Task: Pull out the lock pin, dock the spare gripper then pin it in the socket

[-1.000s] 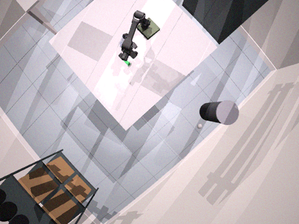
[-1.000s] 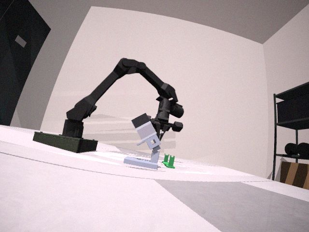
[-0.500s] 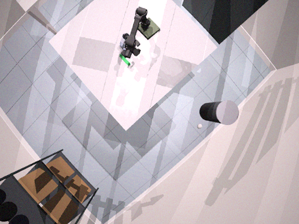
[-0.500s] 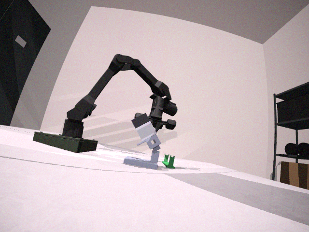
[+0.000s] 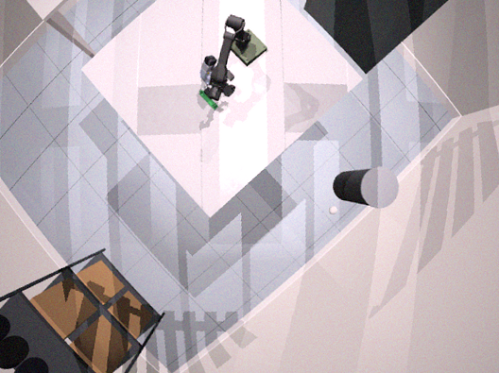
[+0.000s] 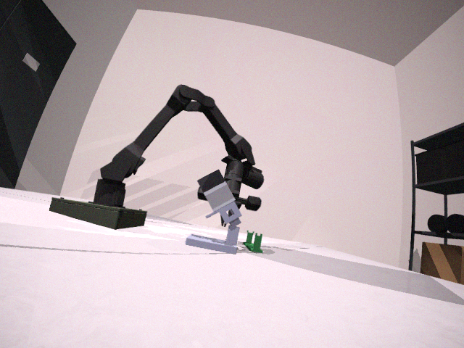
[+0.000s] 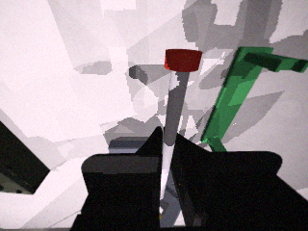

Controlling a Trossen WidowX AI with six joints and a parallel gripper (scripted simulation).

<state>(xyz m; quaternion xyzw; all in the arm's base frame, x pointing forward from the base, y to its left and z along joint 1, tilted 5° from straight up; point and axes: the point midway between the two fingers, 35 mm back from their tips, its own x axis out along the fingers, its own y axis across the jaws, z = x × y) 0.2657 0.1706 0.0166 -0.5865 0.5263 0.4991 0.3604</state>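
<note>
Now: the mount socket 1 cm ahead of my gripper tip, 11 cm to the right of it and 1 cm above it. From my gripper tip the other things lie so: spare gripper (1 cm behind, 11 cm to the right, 7 cm above); then green stand (9 cm ahead, 2 cm to the left, 2 cm below).
</note>
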